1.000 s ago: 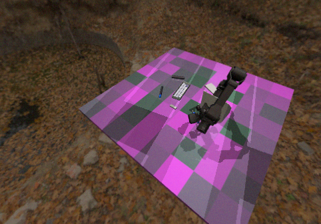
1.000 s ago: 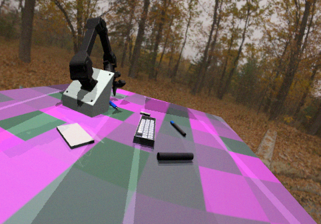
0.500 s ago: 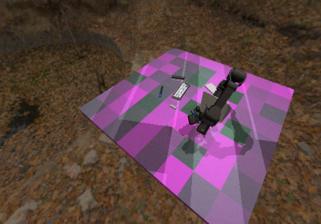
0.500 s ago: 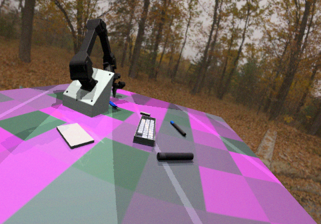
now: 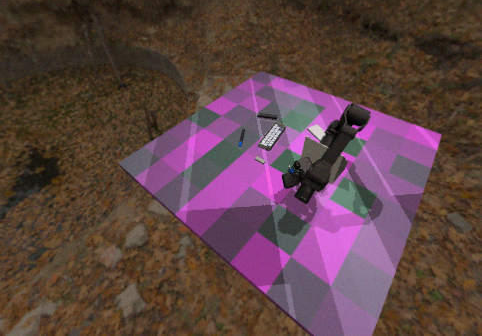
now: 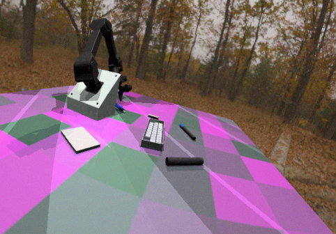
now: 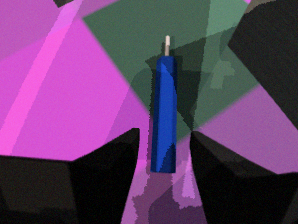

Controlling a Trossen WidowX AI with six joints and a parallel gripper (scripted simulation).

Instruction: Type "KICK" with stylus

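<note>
The blue stylus is 50 mm ahead of my gripper tip, 30 mm to the right of it and 30 mm below it. The rest, counted from my gripper tip: grey block 210 mm ahead, 20 mm to the left, 30 mm below; flat tile 110 mm ahead, 380 mm to the right, 30 mm below; blue pen 390 mm ahead, 20 mm to the right, 30 mm below.
</note>
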